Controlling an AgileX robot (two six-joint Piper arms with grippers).
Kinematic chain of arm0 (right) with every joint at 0, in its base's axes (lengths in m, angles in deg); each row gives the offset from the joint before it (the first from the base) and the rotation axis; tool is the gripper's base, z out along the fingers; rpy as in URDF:
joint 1: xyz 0 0 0.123 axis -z
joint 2: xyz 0 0 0 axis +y
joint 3: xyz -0.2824 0 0.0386 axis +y
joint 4: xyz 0.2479 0 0.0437 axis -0.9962 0 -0.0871
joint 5: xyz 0 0 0 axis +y
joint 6: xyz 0.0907 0 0.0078 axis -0.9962 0 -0.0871
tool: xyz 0 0 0 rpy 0 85 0
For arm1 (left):
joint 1: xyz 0 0 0.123 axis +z
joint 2: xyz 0 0 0 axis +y
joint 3: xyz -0.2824 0 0.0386 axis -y
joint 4: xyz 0.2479 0 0.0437 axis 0.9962 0 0.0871
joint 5: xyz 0 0 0 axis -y
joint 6: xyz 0.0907 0 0.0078 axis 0.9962 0 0.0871
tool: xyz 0 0 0 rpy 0 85 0
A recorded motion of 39 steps. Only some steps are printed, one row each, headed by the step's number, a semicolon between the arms.
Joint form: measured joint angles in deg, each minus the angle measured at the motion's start. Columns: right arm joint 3, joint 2, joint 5, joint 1, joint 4, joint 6; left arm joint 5, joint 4, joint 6, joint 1, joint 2, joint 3.
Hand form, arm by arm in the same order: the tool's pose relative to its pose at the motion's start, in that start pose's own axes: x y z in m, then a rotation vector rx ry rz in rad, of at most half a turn. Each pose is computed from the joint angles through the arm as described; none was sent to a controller.
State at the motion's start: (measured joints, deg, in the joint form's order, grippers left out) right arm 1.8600 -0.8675 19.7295 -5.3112 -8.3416 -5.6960; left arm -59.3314 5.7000 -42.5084 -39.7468 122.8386 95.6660
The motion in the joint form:
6: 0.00 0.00 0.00 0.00 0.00 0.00; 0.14 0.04 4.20 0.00 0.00 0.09
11: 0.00 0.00 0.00 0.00 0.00 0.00; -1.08 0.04 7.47 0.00 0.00 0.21
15: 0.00 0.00 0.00 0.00 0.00 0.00; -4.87 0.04 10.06 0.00 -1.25 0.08
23: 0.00 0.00 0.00 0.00 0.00 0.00; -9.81 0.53 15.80 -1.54 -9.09 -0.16
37: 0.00 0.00 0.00 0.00 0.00 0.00; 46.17 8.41 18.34 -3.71 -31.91 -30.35
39: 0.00 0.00 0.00 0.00 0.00 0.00; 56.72 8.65 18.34 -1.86 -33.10 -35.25
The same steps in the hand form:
6: 0.0000 0.0000 0.0000 0.0000 0.0000 0.0000; -0.0005 -0.0003 -0.0004 0.0021 -0.0035 0.0735
11: 0.0000 0.0000 0.0000 0.0000 0.0000 0.0000; 0.0006 0.0008 -0.0008 -0.0101 0.0114 0.1304
15: 0.0000 0.0000 0.0000 0.0000 0.0000 0.0000; 0.0048 0.0056 -0.0101 -0.0391 0.0481 0.1738
23: 0.0000 0.0000 0.0000 0.0000 0.0000 0.0000; 0.0171 0.0094 -0.0690 -0.0173 0.0046 0.2917
37: 0.0000 0.0000 0.0000 0.0000 0.0000 0.0000; 0.0569 0.0268 -0.1238 0.4171 -0.7410 0.4756
39: 0.0000 0.0000 0.0000 0.0000 0.0000 0.0000; 0.0568 0.0363 -0.1182 0.4830 -0.8361 0.4601

